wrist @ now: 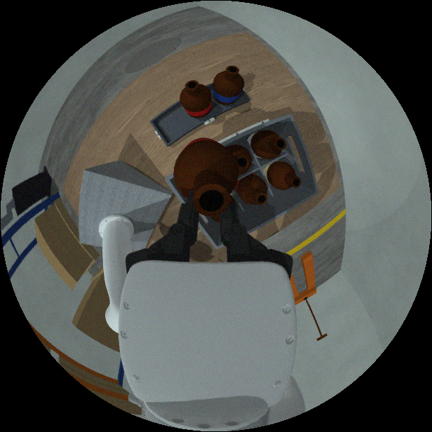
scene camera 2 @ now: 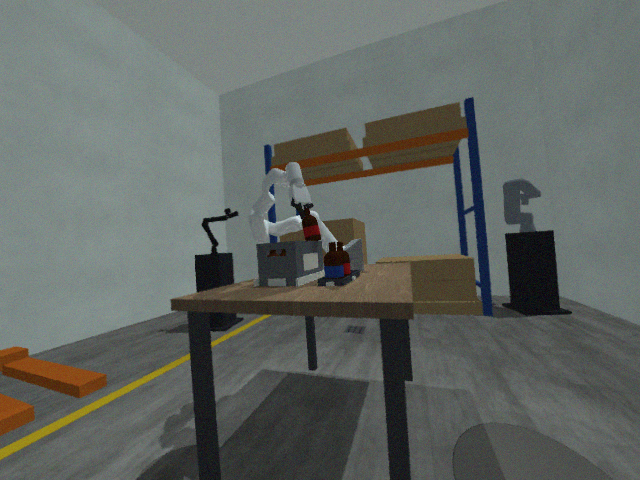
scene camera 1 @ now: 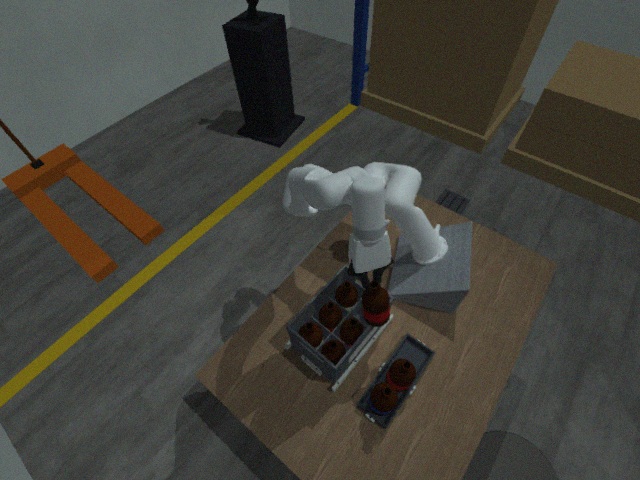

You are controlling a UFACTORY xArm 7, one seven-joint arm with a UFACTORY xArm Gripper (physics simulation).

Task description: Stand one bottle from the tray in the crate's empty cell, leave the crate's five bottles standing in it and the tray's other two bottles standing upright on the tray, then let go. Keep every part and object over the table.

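Frame: origin at the arm's base, x back, y left, z down, level; metres.
Seen in the pictures: gripper, fingertip midpoint: (scene camera 2: pixel 305 217) (scene camera 1: pixel 371 286); arm's base at its link origin: (scene camera 1: pixel 430 250).
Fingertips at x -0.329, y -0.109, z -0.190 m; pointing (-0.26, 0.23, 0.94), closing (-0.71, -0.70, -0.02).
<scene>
Pixels of each thing's top centre, then the offset from my fingertips to it. "pt": a spot on its surface instead.
- brown red-label bottle at its top centre: (scene camera 1: pixel 378 287) (scene camera 2: pixel 309 208) dx -0.015, dy +0.022, dz -0.042 m
- grey crate at its top centre: (scene camera 1: pixel 341 311) (scene camera 2: pixel 291 242) dx -0.054, dy -0.062, dz +0.112 m
- tray at a spot on its surface: (scene camera 1: pixel 410 348) pt dx -0.001, dy +0.164, dz +0.283 m
- blue-label bottle at its top centre: (scene camera 1: pixel 387 391) (scene camera 2: pixel 332 242) dx -0.196, dy +0.138, dz +0.128 m
My gripper (scene camera 1: pixel 371 282) (scene camera 2: pixel 303 207) (wrist: pixel 208 201) is shut on the neck of a brown red-label bottle (scene camera 1: pixel 376 303) (scene camera 2: pixel 311 227) (wrist: pixel 205 165). The bottle leans slightly in scene camera 2, its base near the height of the rim of the grey crate (scene camera 1: pixel 299 347) (scene camera 2: pixel 279 268) (wrist: pixel 309 165). It hangs at the crate's corner nearest the grey block and hides the cell there in the wrist view. Five brown bottles stand in the crate, one of them (scene camera 1: pixel 346 293) beside the held bottle. On the tray (scene camera 1: pixel 410 348) (wrist: pixel 172 122) stand a red-label bottle (scene camera 1: pixel 401 373) (wrist: pixel 196 99) and a blue-label bottle (scene camera 1: pixel 384 396) (scene camera 2: pixel 333 263) (wrist: pixel 228 86).
The grey block (scene camera 1: pixel 431 273) (wrist: pixel 112 200) under the arm's base stands close to the crate's near corner. The wooden table (scene camera 1: pixel 465 382) (scene camera 2: pixel 289 304) bears the crate, tray and block. The crate stands nearer the table edge on the yellow floor line's side than the tray does.
</scene>
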